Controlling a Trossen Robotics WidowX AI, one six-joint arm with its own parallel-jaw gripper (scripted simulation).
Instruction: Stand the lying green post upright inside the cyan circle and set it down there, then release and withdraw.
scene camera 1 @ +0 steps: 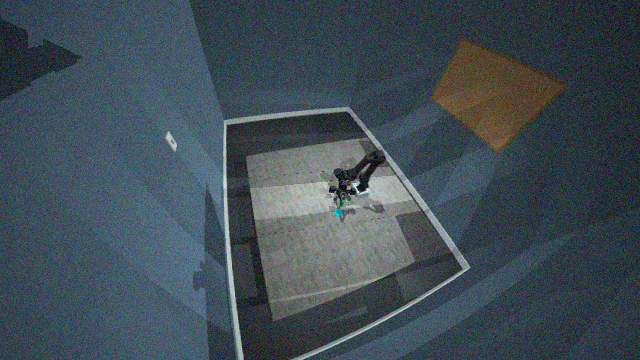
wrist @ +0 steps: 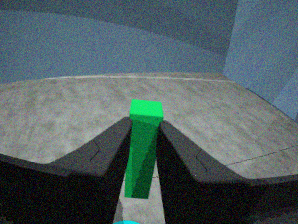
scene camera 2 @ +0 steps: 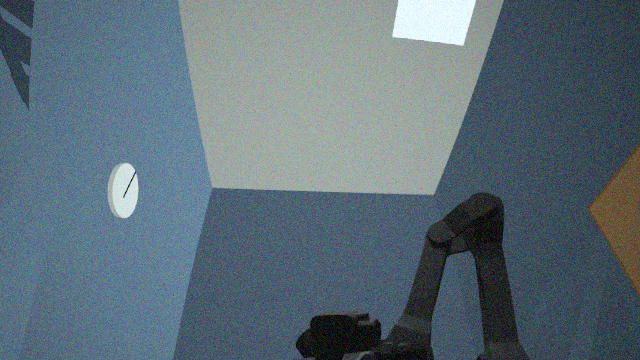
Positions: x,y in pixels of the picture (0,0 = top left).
Labels:
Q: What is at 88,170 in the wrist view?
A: My gripper.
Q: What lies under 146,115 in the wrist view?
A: A green post.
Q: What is my gripper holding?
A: A green post.

